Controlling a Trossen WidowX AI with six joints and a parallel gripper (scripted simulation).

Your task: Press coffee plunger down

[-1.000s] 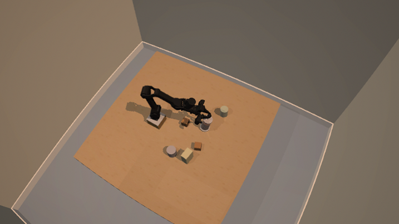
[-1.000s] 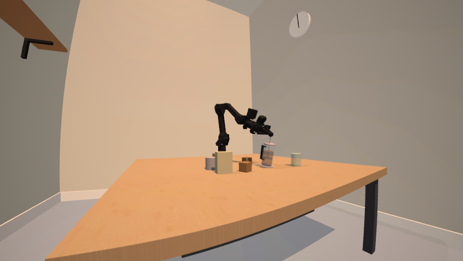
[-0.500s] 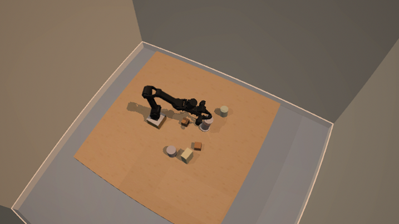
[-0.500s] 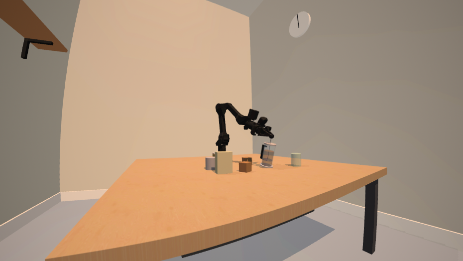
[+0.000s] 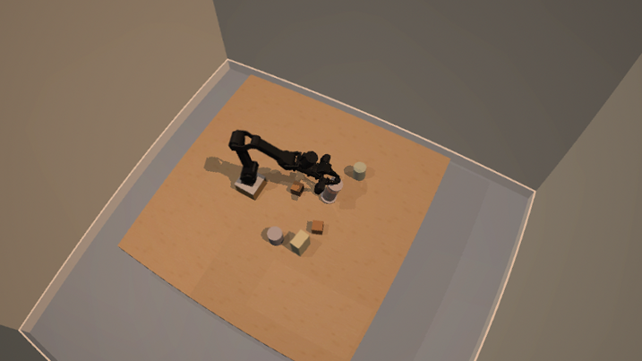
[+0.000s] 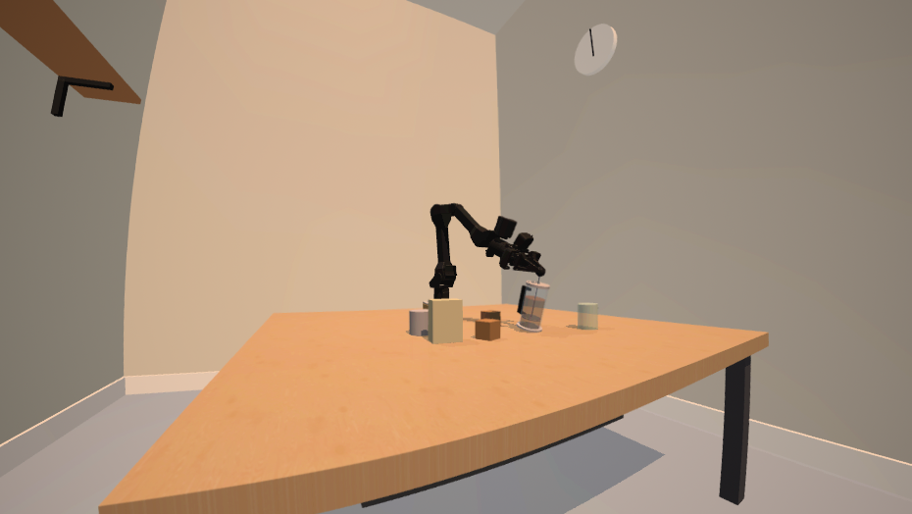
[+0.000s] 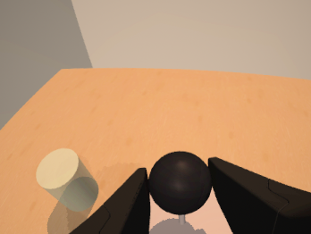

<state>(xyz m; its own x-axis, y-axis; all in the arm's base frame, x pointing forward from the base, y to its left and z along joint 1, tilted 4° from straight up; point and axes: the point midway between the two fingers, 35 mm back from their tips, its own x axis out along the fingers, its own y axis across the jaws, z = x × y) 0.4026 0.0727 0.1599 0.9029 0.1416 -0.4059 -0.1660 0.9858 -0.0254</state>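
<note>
The coffee press is 90 mm below my gripper tip and 40 mm behind it.
</note>
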